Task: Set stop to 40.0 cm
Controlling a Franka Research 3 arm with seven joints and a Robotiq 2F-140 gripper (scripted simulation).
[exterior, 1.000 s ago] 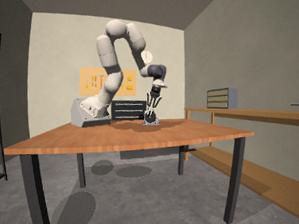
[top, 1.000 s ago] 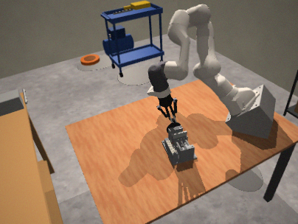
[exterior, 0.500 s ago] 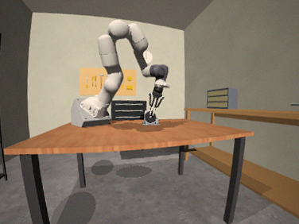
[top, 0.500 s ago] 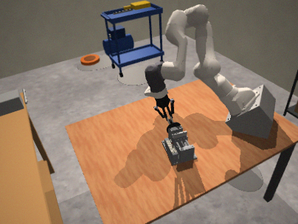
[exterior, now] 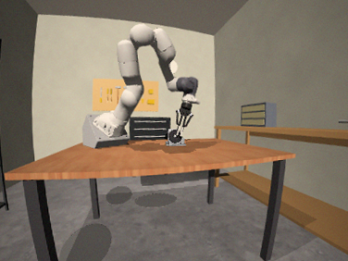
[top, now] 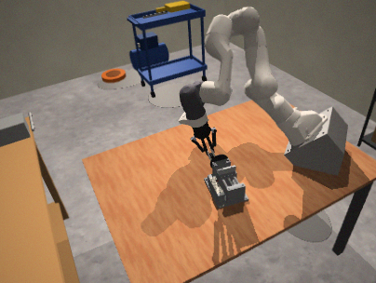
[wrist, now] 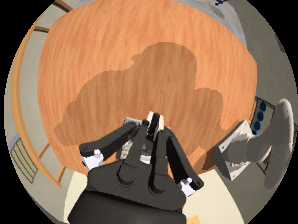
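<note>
My gripper is now 10 mm past the handwheel, 20 mm to the right of it and 20 mm above it.
</note>
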